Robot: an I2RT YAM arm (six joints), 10 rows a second.
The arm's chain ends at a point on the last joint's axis. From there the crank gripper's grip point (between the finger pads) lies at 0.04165 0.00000 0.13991 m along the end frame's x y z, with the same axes.
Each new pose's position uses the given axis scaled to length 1; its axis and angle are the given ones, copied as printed.
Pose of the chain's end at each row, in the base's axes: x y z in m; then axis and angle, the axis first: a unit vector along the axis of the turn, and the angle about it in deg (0 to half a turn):
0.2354, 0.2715, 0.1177, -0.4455, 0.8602, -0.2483, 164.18
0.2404, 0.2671, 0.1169, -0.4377, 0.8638, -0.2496, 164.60
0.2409, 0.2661, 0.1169, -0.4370, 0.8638, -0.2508, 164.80
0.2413, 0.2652, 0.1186, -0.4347, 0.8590, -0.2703, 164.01
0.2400, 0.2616, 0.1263, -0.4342, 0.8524, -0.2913, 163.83
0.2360, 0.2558, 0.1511, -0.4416, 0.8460, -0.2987, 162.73
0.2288, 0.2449, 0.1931, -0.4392, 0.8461, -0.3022, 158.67
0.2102, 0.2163, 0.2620, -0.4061, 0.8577, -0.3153, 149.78
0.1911, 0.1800, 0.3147, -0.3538, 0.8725, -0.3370, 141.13
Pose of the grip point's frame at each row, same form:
0.2747, 0.1957, -0.0007, -0.4455, 0.8602, -0.2483, 164.18
0.2780, 0.1904, -0.0015, -0.4377, 0.8638, -0.2496, 164.60
0.2782, 0.1889, -0.0013, -0.4370, 0.8638, -0.2508, 164.80
0.2821, 0.1846, 0.0039, -0.4347, 0.8590, -0.2703, 164.01
0.2833, 0.1768, 0.0156, -0.4342, 0.8524, -0.2913, 163.83
0.2833, 0.1709, 0.0422, -0.4416, 0.8460, -0.2987, 162.73
0.2844, 0.1637, 0.0853, -0.4392, 0.8461, -0.3022, 158.67
0.2808, 0.1407, 0.1590, -0.4061, 0.8577, -0.3153, 149.78
0.2742, 0.1062, 0.2201, -0.3538, 0.8725, -0.3370, 141.13

